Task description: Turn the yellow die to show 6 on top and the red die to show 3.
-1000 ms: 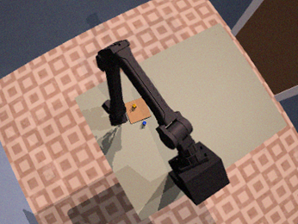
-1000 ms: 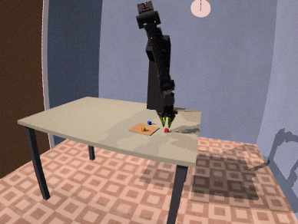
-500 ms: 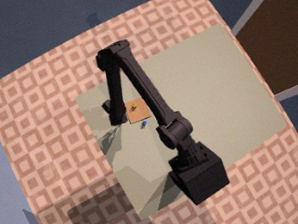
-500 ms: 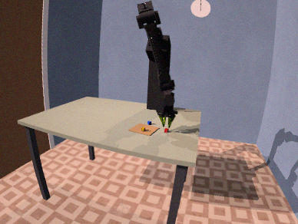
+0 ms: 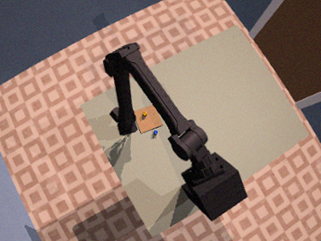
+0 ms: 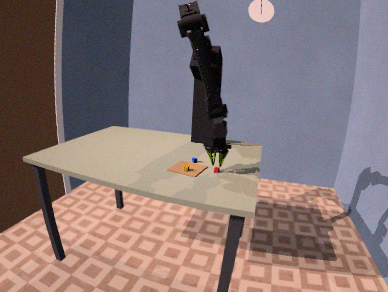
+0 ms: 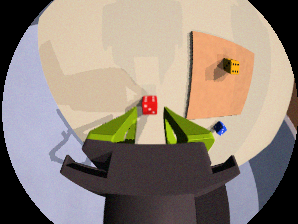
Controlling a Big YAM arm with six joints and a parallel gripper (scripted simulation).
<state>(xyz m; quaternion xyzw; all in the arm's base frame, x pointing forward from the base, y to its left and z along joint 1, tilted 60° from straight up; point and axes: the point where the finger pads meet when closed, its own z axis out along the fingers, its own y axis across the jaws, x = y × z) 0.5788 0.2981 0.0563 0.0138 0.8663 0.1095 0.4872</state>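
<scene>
My gripper is now 30 mm above the red die. Also, from my hand: yellow die (80 mm ahead, 100 mm to the right, 30 mm below); then blue die (40 mm behind, 150 mm to the right, 30 mm below); then orange mat (60 mm ahead, 120 mm to the right, 40 mm below).
</scene>
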